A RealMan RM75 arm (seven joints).
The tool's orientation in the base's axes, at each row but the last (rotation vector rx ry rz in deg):
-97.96 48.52 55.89
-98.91 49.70 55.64
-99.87 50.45 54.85
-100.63 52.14 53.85
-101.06 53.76 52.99
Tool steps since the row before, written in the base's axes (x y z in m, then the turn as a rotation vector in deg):
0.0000 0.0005 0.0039 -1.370 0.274 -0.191
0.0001 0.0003 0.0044 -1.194 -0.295 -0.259
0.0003 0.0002 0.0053 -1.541 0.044 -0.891
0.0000 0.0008 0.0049 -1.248 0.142 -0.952
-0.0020 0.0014 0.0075 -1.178 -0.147 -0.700
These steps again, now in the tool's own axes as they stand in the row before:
-0.0035 -0.0017 -0.0004 -0.461 1.183 0.614
-0.0039 -0.0019 -0.0008 -0.252 1.230 0.054
-0.0046 -0.0023 -0.0013 0.107 1.667 0.616
-0.0045 -0.0021 -0.0007 0.271 1.403 0.665
-0.0077 -0.0014 -0.0006 0.138 1.337 0.304

